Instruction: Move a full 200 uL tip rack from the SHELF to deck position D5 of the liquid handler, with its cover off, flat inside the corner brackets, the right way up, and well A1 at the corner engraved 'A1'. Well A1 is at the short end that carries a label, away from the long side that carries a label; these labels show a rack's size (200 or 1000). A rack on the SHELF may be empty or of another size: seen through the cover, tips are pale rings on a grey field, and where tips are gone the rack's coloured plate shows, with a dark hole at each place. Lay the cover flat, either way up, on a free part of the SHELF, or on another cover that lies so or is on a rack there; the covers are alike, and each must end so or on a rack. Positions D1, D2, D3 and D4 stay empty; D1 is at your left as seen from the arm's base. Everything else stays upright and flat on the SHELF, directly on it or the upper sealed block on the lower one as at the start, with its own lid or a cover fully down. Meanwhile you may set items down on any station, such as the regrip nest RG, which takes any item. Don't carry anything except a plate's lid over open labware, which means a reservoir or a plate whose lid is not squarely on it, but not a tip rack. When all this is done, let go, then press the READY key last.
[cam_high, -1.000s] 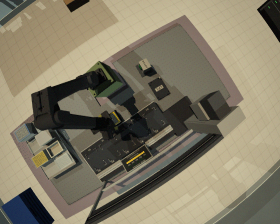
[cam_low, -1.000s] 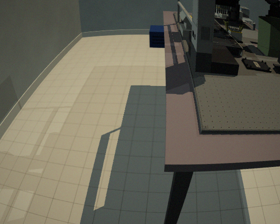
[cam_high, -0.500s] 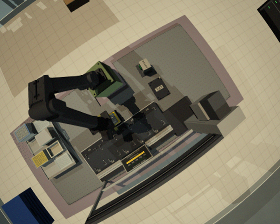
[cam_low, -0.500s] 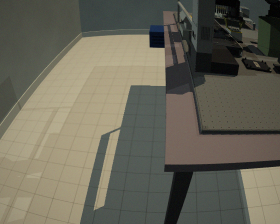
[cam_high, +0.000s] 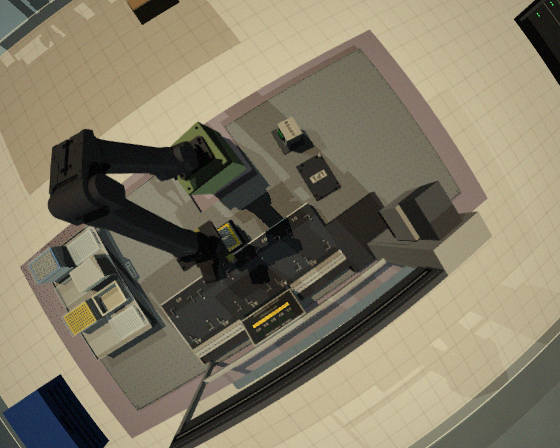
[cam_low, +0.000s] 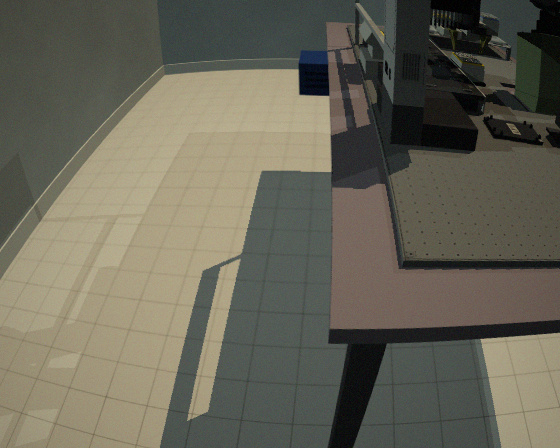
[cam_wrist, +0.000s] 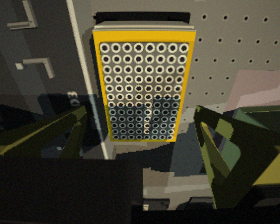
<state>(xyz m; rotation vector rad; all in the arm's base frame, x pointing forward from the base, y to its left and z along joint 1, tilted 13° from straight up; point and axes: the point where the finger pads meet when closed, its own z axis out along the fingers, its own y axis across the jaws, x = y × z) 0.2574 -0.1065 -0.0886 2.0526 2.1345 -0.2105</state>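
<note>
My gripper is now 10 mm past the yellow tip rack, 10 mm to the right of it and 50 mm above it. Also, from my hand: shelf label: 100 mm behind, 360 mm to the right, 100 mm below; ready key box: 210 mm behind, 380 mm to the left, 30 mm below; RG nest: 100 mm below.
</note>
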